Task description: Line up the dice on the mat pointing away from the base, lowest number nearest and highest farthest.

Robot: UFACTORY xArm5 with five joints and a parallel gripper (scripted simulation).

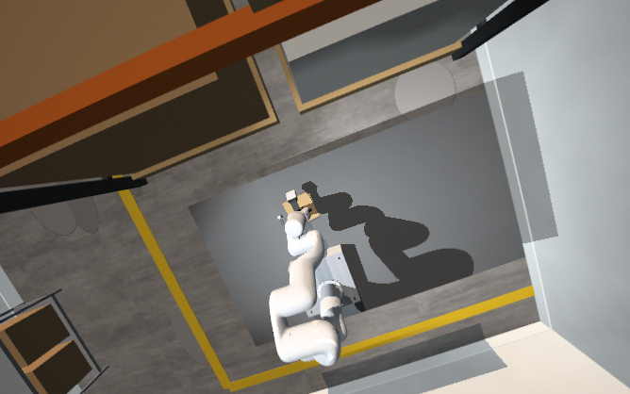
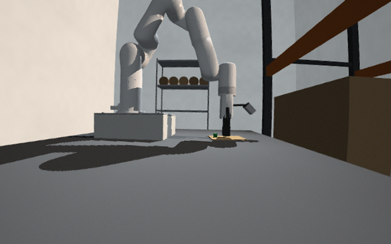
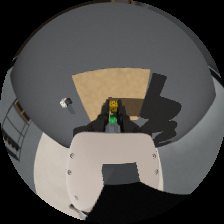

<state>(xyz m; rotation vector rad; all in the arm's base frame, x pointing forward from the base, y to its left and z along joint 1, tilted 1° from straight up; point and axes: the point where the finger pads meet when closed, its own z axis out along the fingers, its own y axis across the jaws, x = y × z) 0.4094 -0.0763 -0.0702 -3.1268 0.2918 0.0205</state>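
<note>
Right now the yellow die is 1 cm below my hand. From my hand the other things lie so: green die 5 cm behind, 1 cm to the left, 2 cm below; then white die 3 cm ahead, 11 cm to the left, 2 cm below; then tan mat 3 cm below.
</note>
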